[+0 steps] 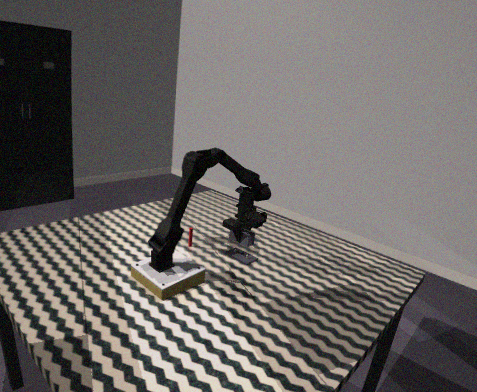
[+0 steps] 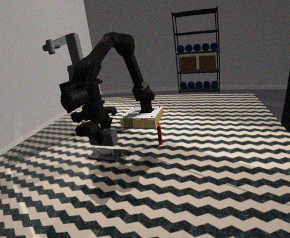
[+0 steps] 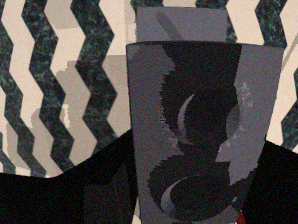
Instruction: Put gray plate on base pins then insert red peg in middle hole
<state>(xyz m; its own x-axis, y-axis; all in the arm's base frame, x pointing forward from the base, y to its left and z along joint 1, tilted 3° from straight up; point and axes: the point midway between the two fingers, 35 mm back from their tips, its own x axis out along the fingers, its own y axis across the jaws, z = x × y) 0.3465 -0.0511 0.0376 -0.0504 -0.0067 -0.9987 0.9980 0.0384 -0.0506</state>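
The base lies 60 mm below my gripper tip, 10 mm to the right of it and 10 mm behind it. The rest, counted from my gripper tip: red peg 180 mm to the left, 110 mm behind, 30 mm below; then gray plate 30 mm above.
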